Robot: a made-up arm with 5 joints.
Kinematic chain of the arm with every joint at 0, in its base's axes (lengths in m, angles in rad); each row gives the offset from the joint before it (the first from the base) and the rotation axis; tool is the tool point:
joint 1: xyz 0 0 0.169 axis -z
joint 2: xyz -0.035 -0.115 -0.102 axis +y
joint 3: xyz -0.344 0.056 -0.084 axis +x
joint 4: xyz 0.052 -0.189 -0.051 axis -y
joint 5: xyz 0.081 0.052 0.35 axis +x
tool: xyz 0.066 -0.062 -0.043
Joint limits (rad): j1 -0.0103..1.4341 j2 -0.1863..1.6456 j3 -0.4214..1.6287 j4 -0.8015..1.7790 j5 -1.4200..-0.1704
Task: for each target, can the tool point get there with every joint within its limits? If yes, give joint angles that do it. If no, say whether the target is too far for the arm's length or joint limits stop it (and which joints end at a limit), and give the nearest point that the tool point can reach.
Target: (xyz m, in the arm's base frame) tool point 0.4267 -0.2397 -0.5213
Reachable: no: joint limits stop it (at a limit: joint 1, joint 2, joint 3, joint 4) | nearest point 0.1110 -0.1625 -0.2007 | short by 0.457 m
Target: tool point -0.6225 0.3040 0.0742
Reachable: yes | joints 0.9890 0.0869 0.6325 1.2072 -0.5025
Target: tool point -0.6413 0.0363 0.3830
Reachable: yes | joints 0.5963 0.5793 0.4715 1.3172 -0.7562
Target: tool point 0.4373 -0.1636 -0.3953
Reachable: no: joint limits stop it (at a limit: joint 1, joint 2, joint 3, joint 4) | nearest point 0.1143 -0.1667 -0.1959 | short by 0.380 m
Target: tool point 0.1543 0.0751 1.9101
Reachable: no: too far | nearest point -0.0912 0.2434 0.8039 | short by 1.146 m
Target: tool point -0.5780 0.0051 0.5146
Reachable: yes | joints 0.4302 0.6263 -0.2157 1.5164 -0.9849
